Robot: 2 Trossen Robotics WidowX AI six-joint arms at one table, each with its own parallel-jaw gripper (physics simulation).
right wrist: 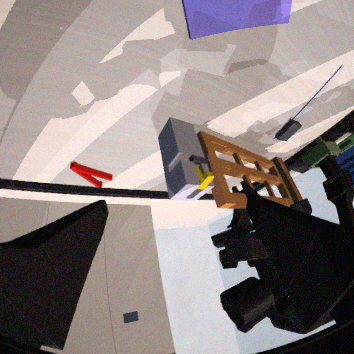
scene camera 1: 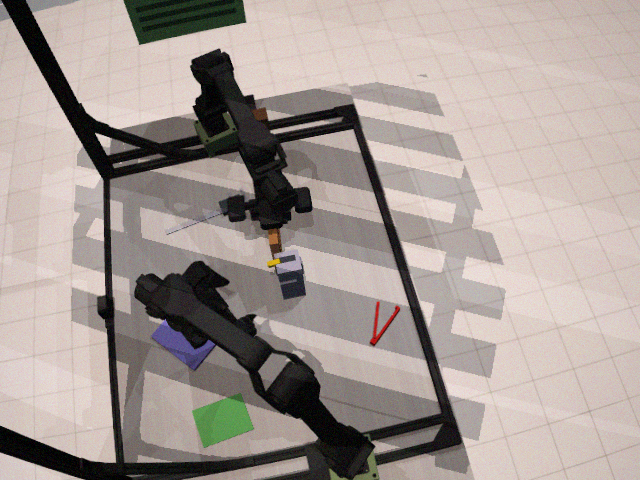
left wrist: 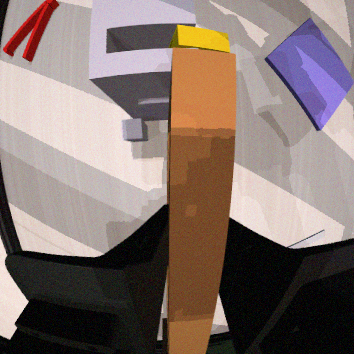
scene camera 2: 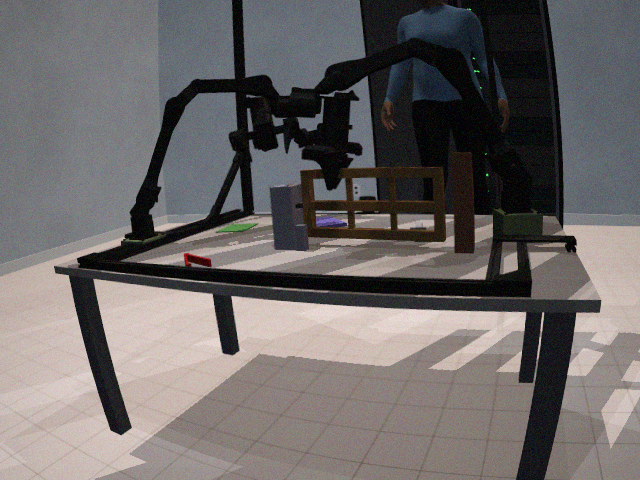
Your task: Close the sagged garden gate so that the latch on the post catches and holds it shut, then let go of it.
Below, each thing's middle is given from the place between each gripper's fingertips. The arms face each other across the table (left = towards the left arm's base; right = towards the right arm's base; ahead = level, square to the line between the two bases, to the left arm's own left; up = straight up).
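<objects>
The yellow latch (left wrist: 184, 36) is 9 cm to the left of my right hand, 10 cm ahead of it and 9 cm below it. Counting from that same right hand, there's a grey latch post (left wrist: 129, 60) 13 cm ahead, 9 cm to the left and 13 cm below, then a brown wooden gate (scene camera 2: 310, 205) that's 15 cm ahead, 25 cm to the left and 11 cm below, and a brown hinge post (scene camera 2: 462, 171) 20 cm ahead, 47 cm to the left and 10 cm below.
As for my left gripper, it's 2 cm short of the brown wooden gate, 7 cm to the right of it and 3 cm above it. From my left hand, you'd get the yellow latch 9 cm to the right, 3 cm behind and 1 cm below, the grey latch post 1 cm ahead, 9 cm to the right and 6 cm below, and the brown hinge post 7 cm ahead, 29 cm to the left and 3 cm below.
</objects>
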